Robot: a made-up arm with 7 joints.
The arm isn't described. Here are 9 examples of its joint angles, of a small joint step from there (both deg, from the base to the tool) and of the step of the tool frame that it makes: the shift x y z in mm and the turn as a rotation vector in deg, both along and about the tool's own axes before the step.
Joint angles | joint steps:
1: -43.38 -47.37 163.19 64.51 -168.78 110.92 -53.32 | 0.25 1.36 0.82 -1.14 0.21 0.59 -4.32
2: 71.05 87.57 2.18 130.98 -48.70 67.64 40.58 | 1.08 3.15 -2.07 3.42 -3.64 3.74 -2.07
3: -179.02 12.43 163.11 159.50 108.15 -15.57 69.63 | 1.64 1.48 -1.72 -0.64 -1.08 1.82 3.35
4: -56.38 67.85 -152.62 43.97 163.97 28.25 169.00 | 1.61 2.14 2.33 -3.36 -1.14 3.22 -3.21
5: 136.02 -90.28 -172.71 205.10 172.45 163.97 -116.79 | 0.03 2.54 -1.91 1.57 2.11 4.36 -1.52
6: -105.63 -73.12 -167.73 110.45 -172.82 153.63 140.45 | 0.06 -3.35 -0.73 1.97 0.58 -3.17 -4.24
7: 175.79 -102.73 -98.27 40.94 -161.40 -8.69 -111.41 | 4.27 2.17 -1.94 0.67 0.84 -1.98 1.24
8: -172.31 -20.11 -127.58 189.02 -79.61 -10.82 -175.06 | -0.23 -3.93 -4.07 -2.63 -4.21 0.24 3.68
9: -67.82 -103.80 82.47 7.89 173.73 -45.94 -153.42 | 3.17 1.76 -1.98 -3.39 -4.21 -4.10 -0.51
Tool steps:
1: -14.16 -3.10 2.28 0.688 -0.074 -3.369
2: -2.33 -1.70 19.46 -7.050 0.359 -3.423
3: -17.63 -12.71 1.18 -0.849 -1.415 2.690
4: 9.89 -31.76 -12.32 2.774 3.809 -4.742
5: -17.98 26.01 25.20 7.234 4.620 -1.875
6: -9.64 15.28 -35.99 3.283 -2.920 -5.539
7: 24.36 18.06 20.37 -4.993 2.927 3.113
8: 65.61 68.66 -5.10 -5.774 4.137 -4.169
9: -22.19 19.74 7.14 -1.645 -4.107 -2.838
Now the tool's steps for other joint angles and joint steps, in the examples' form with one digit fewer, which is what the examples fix.
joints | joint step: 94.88 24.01 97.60 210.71 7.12 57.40 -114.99 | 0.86 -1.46 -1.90 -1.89 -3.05 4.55 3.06
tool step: 30.5 -16.1 33.2 7.35 0.92 0.06
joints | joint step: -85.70 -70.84 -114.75 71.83 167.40 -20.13 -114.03 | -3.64 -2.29 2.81 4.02 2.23 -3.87 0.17
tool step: 21.6 -36.2 -42.1 3.83 -1.69 4.41
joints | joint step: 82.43 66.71 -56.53 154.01 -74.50 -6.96 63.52 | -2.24 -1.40 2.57 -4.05 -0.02 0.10 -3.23
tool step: -60.4 22.2 7.8 -0.41 -4.84 -0.18
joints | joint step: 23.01 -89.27 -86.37 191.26 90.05 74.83 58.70 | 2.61 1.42 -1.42 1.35 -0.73 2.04 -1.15
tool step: 19.7 33.3 25.0 -4.13 -0.15 -0.31
